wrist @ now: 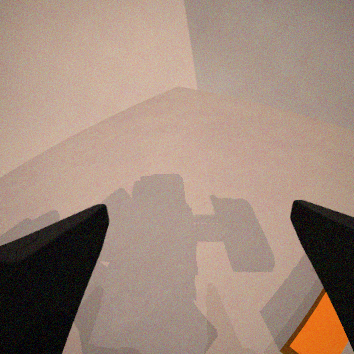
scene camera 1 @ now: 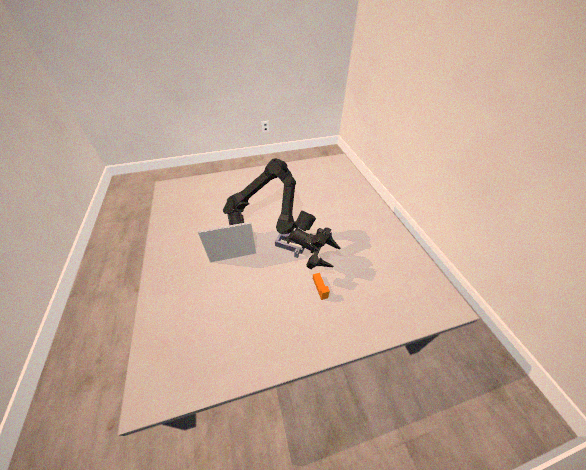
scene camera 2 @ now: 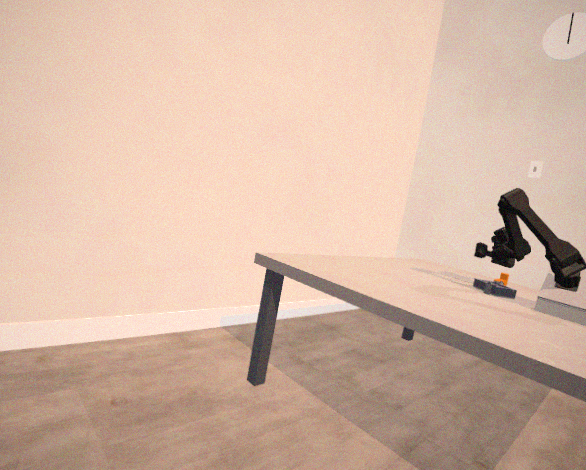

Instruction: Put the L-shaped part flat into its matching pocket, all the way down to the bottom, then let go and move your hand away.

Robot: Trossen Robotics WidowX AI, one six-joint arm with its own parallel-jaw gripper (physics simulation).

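Observation:
The orange L-shaped part rests on the table; its long side and a short raised end show in scene camera 1. In the wrist view, part of it shows at the lower right, partly behind the right finger. The blue-grey pocket piece lies on the table under the forearm and hand, apart from the orange part. The arm hides some of it, and its pocket floor is not clear. My gripper is open and empty, above the table and to the side of the orange part.
A grey block stands by the arm's base. The table has its near edge well beyond the orange part in scene camera 1. Shadows of the arm fall beside the hand.

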